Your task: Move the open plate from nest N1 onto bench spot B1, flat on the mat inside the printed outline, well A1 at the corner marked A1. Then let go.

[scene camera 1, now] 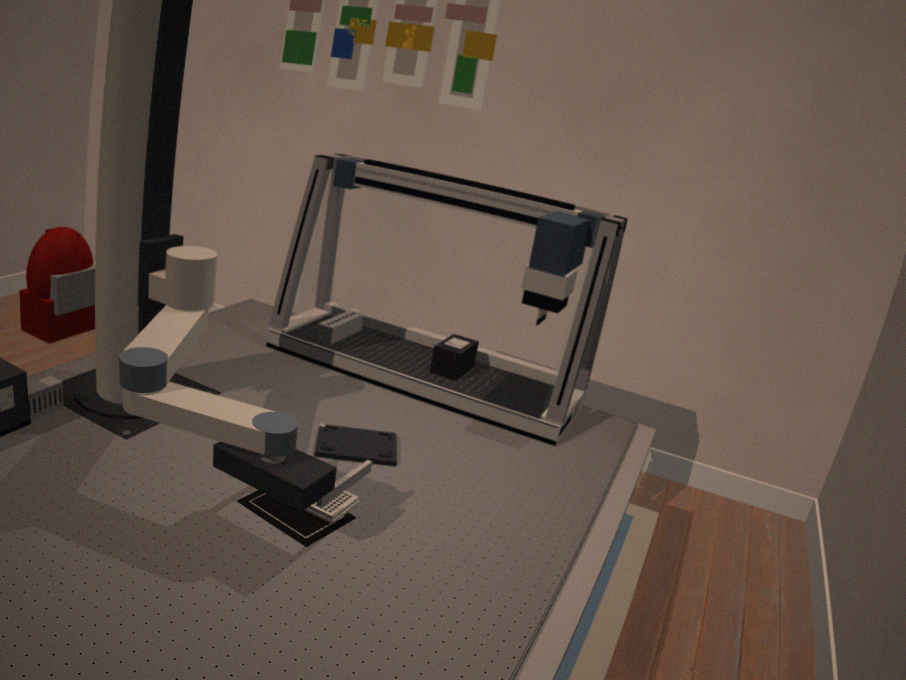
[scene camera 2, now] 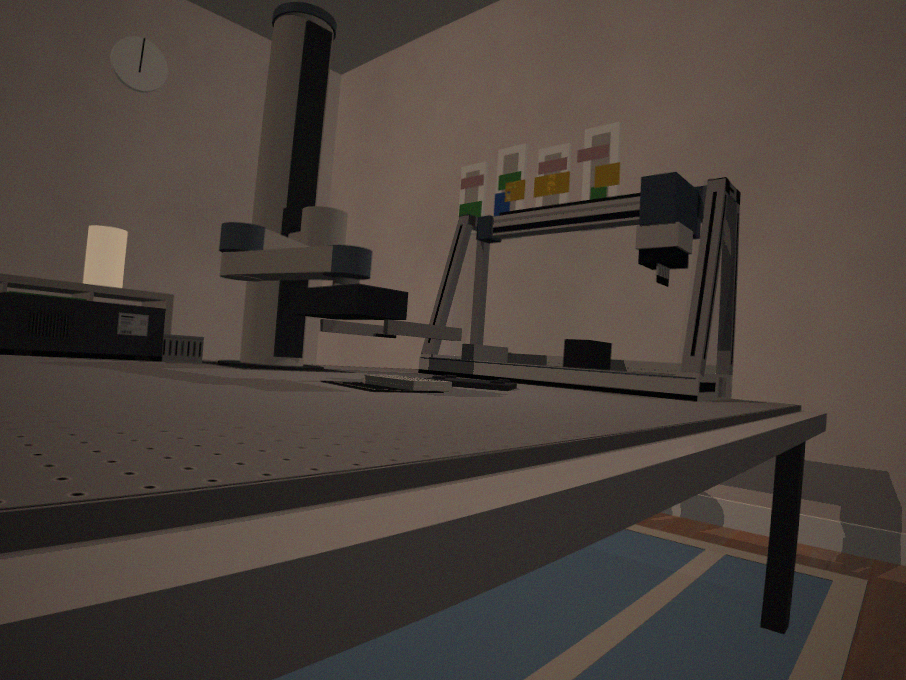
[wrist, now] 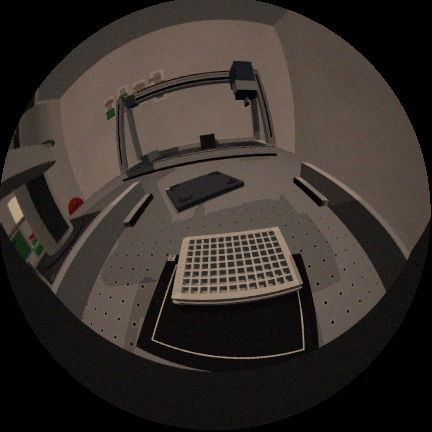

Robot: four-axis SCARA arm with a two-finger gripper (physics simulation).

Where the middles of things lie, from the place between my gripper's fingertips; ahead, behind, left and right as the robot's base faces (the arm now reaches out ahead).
The white well plate [scene camera 1: 343, 503] lies 8 cm below my hand and 3 cm to the right of it. The rest, counted from my hand: black box [scene camera 1: 446, 363]: 61 cm to the left, 2 cm behind, 1 cm below.
